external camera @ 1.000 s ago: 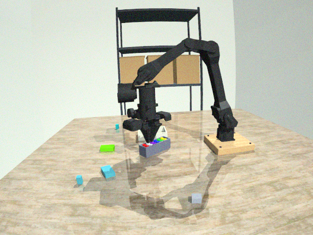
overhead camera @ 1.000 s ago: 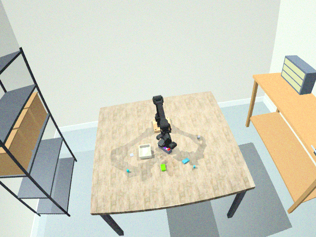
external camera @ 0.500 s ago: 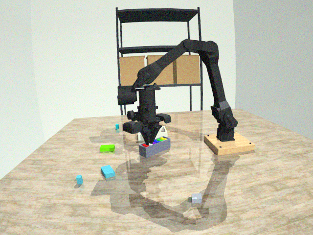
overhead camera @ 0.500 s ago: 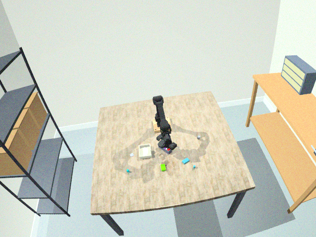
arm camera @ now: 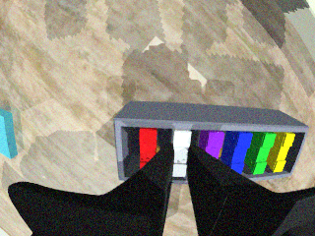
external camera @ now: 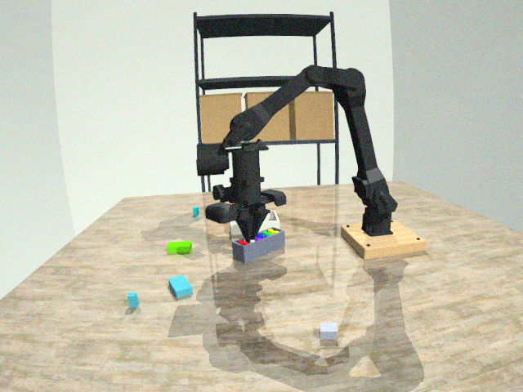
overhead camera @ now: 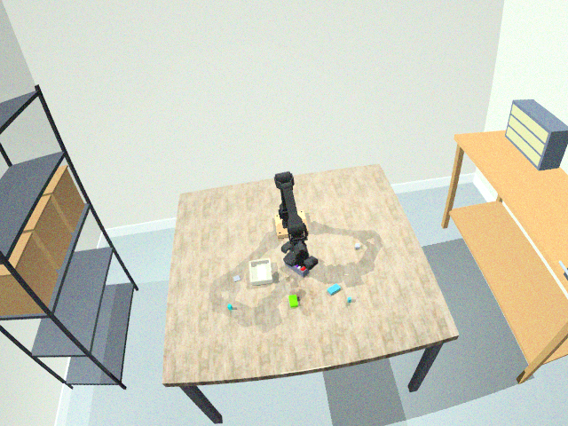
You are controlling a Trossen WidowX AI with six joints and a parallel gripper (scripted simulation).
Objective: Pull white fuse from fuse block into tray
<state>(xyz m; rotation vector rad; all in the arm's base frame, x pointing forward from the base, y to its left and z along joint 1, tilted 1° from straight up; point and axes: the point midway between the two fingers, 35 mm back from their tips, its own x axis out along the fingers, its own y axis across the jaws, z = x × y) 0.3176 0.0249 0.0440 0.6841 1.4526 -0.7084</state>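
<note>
Right now my gripper tip is 10 mm to the right of the red fuse, 10 mm short of it and 10 mm above it. From my gripper tip the other things lie so: grey cube (300 mm to the left, 100 mm behind, 30 mm below); white tray (190 mm to the right, 30 mm below, 20 mm behind); white fuse (10 mm below).
</note>
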